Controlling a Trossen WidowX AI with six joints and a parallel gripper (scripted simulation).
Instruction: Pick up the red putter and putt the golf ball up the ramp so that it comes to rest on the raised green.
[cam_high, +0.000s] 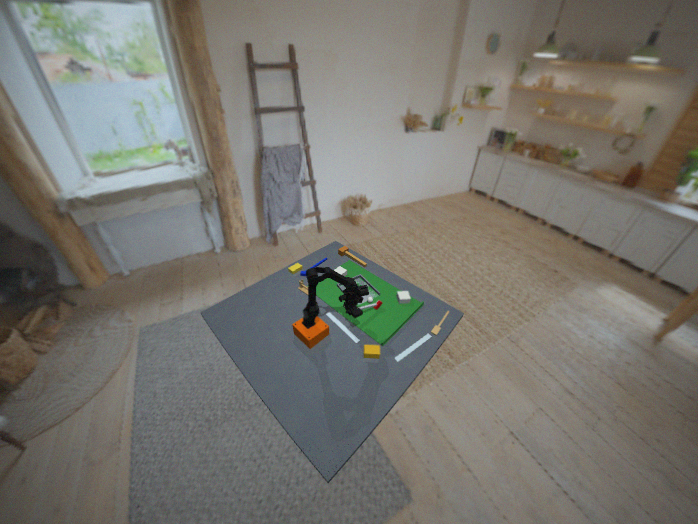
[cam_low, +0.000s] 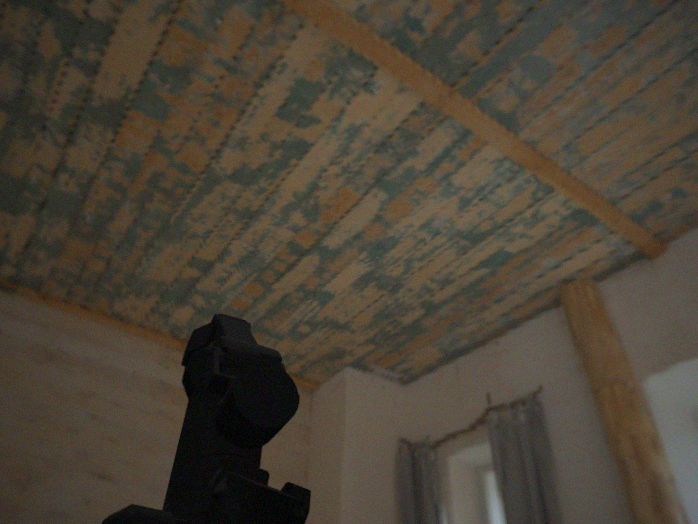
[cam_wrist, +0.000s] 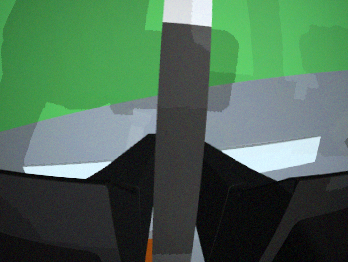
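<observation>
My gripper tip is now 12 cm short of the red putter and 2 cm to the left of it. The rest, counted from my gripper tip: white golf ball (23 cm ahead, 3 cm to the left, 5 cm below); green mat (24 cm ahead, 10 cm to the left, 7 cm below).
</observation>
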